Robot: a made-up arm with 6 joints. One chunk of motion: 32 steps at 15 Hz.
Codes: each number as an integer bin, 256 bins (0 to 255) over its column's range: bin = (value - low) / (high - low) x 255, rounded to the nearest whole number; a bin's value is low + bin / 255 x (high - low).
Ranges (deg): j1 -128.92..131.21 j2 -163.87..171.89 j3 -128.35..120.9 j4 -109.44..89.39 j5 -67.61..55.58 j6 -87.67..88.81
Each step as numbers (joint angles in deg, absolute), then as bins.
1 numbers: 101.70 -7.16 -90.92 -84.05 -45.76 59.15
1 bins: 226 119 38 33 45 212
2 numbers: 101.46 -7.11 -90.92 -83.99 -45.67 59.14
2 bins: 226 119 38 33 45 212
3 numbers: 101.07 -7.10 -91.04 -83.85 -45.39 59.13
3 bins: 225 119 38 33 46 212
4 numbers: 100.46 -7.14 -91.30 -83.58 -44.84 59.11
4 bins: 225 119 38 33 47 212
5 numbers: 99.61 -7.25 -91.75 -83.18 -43.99 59.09
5 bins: 224 119 37 34 49 212
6 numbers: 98.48 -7.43 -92.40 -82.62 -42.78 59.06
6 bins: 223 119 37 34 51 212
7 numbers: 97.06 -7.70 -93.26 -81.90 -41.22 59.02
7 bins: 222 119 36 35 55 212
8 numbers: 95.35 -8.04 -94.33 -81.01 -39.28 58.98
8 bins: 220 118 35 36 59 212
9 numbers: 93.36 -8.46 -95.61 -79.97 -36.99 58.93
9 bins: 218 118 33 38 63 212
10 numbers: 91.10 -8.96 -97.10 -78.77 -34.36 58.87
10 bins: 216 118 32 39 69 212
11 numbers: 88.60 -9.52 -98.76 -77.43 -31.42 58.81
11 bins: 213 117 30 41 75 212
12 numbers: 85.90 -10.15 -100.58 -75.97 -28.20 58.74
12 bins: 211 117 28 43 82 212
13 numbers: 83.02 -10.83 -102.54 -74.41 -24.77 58.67
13 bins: 208 116 26 45 89 211
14 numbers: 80.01 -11.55 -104.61 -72.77 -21.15 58.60
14 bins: 205 116 24 47 96 211
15 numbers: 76.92 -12.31 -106.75 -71.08 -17.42 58.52
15 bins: 202 115 22 49 104 211
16 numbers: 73.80 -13.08 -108.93 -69.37 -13.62 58.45
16 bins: 199 115 20 51 112 211
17 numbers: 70.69 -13.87 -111.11 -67.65 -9.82 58.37
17 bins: 196 114 18 54 120 211
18 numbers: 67.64 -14.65 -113.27 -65.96 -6.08 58.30
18 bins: 193 113 15 56 127 211
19 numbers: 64.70 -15.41 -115.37 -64.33 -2.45 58.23
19 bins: 190 113 13 58 135 211
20 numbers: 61.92 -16.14 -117.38 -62.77 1.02 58.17
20 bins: 187 112 11 60 142 211
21 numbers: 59.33 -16.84 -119.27 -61.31 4.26 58.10
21 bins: 185 112 9 62 149 211
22 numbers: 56.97 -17.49 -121.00 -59.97 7.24 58.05
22 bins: 182 111 8 63 155 211
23 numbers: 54.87 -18.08 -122.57 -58.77 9.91 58.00
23 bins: 180 111 6 65 160 210
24 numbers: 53.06 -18.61 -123.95 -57.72 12.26 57.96
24 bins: 178 110 5 66 165 210
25 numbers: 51.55 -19.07 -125.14 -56.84 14.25 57.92
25 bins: 177 110 3 67 169 210
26 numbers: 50.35 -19.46 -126.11 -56.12 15.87 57.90
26 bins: 176 110 2 68 173 210
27 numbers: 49.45 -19.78 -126.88 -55.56 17.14 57.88
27 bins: 175 109 2 69 175 210
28 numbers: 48.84 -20.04 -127.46 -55.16 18.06 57.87
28 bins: 174 109 1 70 177 210
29 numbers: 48.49 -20.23 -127.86 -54.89 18.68 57.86
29 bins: 174 109 1 70 179 210
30 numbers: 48.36 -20.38 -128.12 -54.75 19.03 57.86
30 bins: 174 109 0 70 179 210
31 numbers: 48.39 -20.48 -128.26 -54.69 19.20 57.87
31 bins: 174 109 0 70 180 210
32 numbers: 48.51 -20.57 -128.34 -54.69 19.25 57.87
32 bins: 174 109 0 70 180 210
